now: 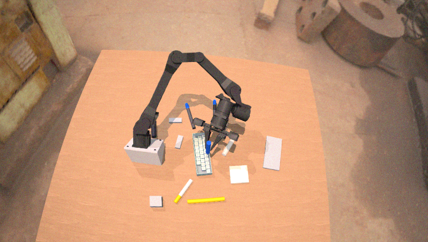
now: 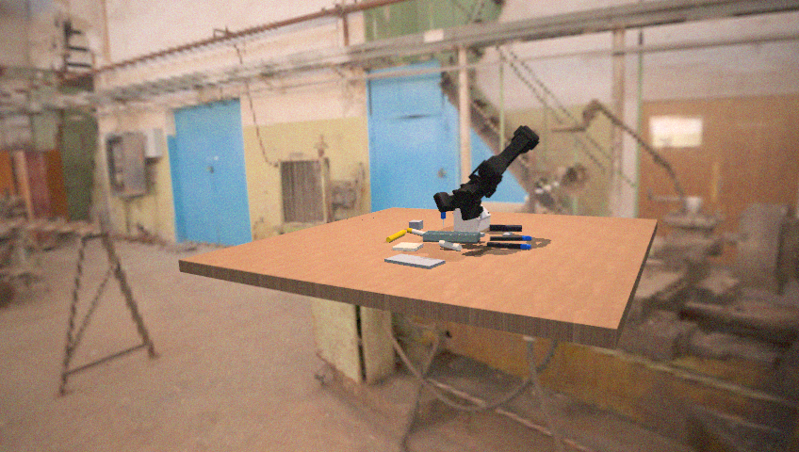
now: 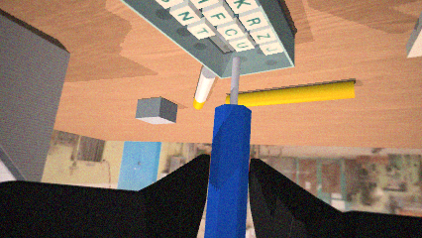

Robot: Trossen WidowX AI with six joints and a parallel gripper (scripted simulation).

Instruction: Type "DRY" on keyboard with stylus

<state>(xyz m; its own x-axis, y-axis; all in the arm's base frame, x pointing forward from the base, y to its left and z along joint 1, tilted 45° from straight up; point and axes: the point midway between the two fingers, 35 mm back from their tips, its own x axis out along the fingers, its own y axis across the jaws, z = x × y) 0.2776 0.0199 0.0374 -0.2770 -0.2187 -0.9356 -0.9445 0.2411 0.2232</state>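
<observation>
My gripper tip is now 9 cm short of the white cylinder, 7 cm to the right of it and 10 cm above it. The rest, counted from my gripper tip: blue stylus: 1 cm below; stylus tip: 5 cm below; white pad: 14 cm ahead, 6 cm to the right, 10 cm below.
</observation>
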